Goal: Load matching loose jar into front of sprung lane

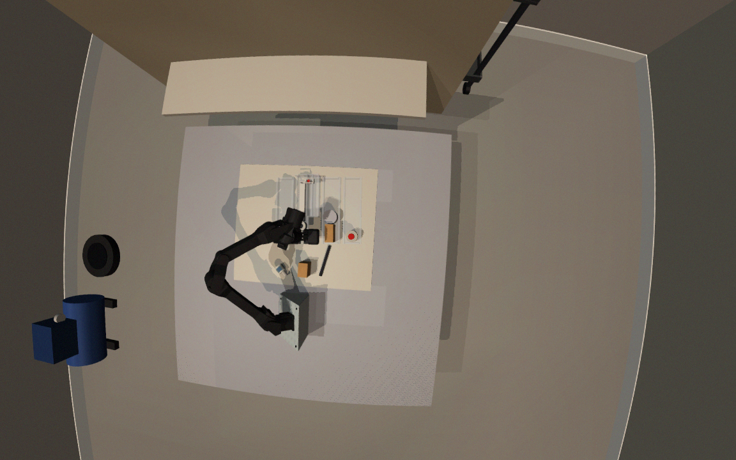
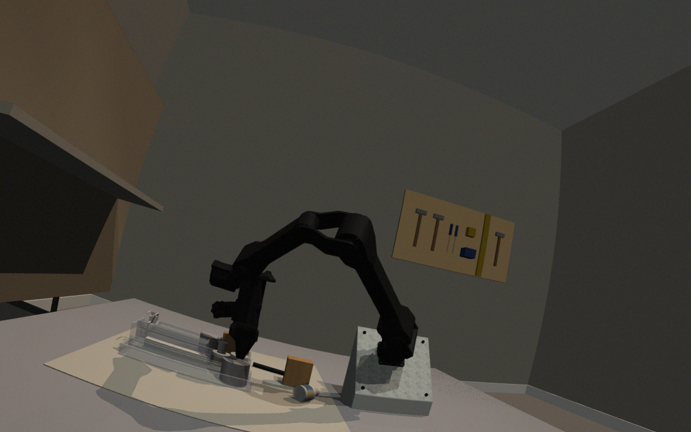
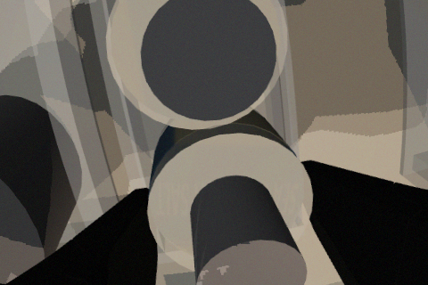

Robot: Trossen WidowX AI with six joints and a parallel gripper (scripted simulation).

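Right now my gripper tip is 11 cm past the black rod, 10 cm to the left of it and 3 cm above it. The rest, counted from my gripper tip: grey pusher plate (16 cm ahead, 3 cm to the right, 1 cm above).
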